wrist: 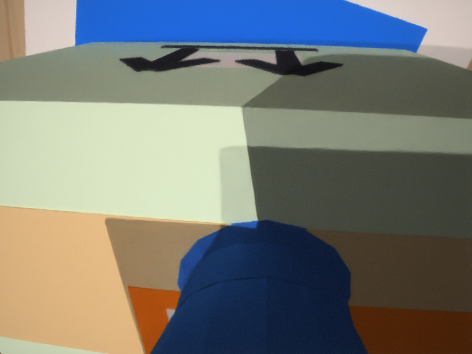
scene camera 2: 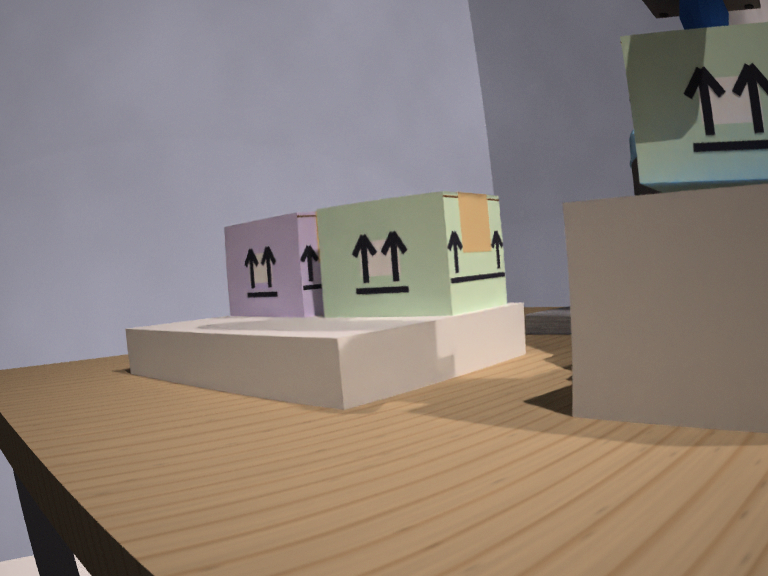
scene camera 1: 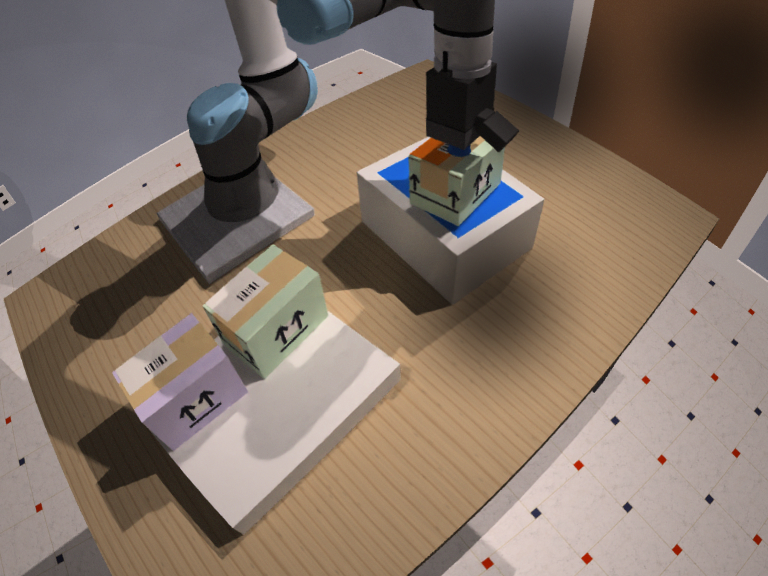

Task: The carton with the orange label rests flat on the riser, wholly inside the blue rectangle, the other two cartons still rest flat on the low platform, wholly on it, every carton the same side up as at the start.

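Places are measured from the arm's base along level axes (x ahead, y left, z up), in millimetres.
Pixels of known places: hand, its tool point: (wrist: 264,247) (scene camera 2: 713,64) (scene camera 1: 458,157); arm's base, origin of its link: (scene camera 1: 241,196).
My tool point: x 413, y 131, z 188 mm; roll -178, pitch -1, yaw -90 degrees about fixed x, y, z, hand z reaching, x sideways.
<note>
Ahead of a thing's pixels: the offset from my tool point to its middle. Level surfaces: height alone.
My suction gripper (scene camera 1: 460,149) (scene camera 2: 704,13) (wrist: 265,285) is on the top of the green carton with the orange label {11 mm left, 6 mm back, 34 mm down} (scene camera 1: 434,179) (scene camera 2: 669,161) (wrist: 125,150) and holds it upright. The carton is over the blue rectangle {29 mm left, 30 mm back, 87 mm down} (scene camera 1: 393,173) (wrist: 225,20) on the riser {29 mm left, 30 mm back, 147 mm down} (scene camera 1: 496,248) (scene camera 2: 669,310). In scene camera 2 its underside shows a little above the riser's top edge, with a very small gap. Its far sides are hidden. The other green carton {323 mm right, 104 mm back, 110 mm down} (scene camera 1: 279,328) (scene camera 2: 384,217) and the lilac carton {484 mm right, 119 mm back, 109 mm down} (scene camera 1: 186,403) (scene camera 2: 272,229) rest flat, arrows up, on the low platform {409 mm right, 52 mm back, 183 mm down} (scene camera 1: 347,396) (scene camera 2: 248,359).
The arm's grey base plate (scene camera 1: 285,217) lies on the wooden table {207 mm down} (scene camera 1: 496,384) (scene camera 2: 434,496), behind the low platform and left of the riser in scene camera 1. The lilac carton is near the platform's left edge. A brown door (scene camera 1: 657,124) is beyond the table.
</note>
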